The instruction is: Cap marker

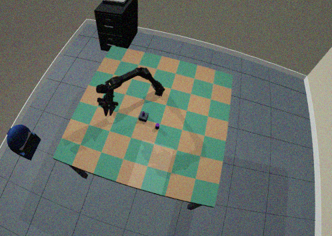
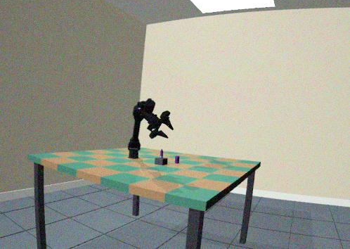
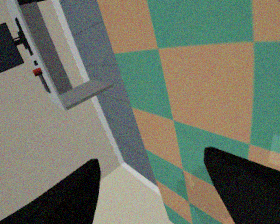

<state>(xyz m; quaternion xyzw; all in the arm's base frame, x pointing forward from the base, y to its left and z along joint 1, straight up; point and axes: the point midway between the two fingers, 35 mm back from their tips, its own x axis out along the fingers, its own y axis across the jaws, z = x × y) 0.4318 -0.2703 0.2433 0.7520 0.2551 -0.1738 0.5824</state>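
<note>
My gripper tip is now 120 mm past the purple cap, 340 mm to the right of it and 200 mm above it. Also, from my gripper tip: purple marker 180 mm behind, 210 mm to the left, 150 mm below; holder block 180 mm behind, 210 mm to the left, 200 mm below.
</note>
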